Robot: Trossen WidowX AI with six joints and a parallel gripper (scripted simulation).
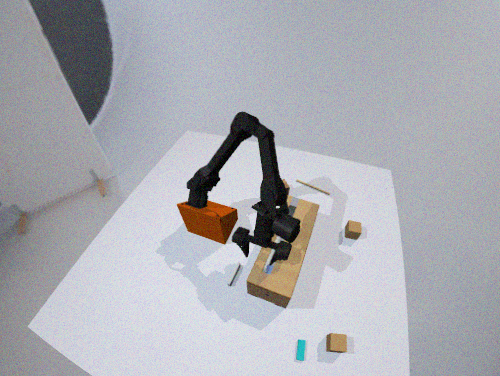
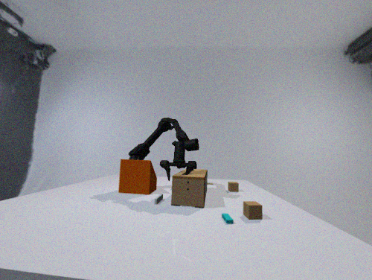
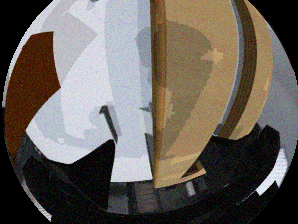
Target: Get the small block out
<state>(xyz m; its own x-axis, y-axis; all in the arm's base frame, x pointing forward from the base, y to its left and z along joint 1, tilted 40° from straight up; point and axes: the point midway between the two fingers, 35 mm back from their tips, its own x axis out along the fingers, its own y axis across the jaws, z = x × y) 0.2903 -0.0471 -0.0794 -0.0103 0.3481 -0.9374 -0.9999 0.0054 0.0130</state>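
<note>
My gripper tip is now 50 mm short of the blue block and 20 mm to the left of it. From my gripper tip the other things lie so: thin wooden stick: 100 mm ahead, 500 mm to the left, 90 mm below; then tan box: 30 mm ahead, 90 mm to the left, 30 mm below.
</note>
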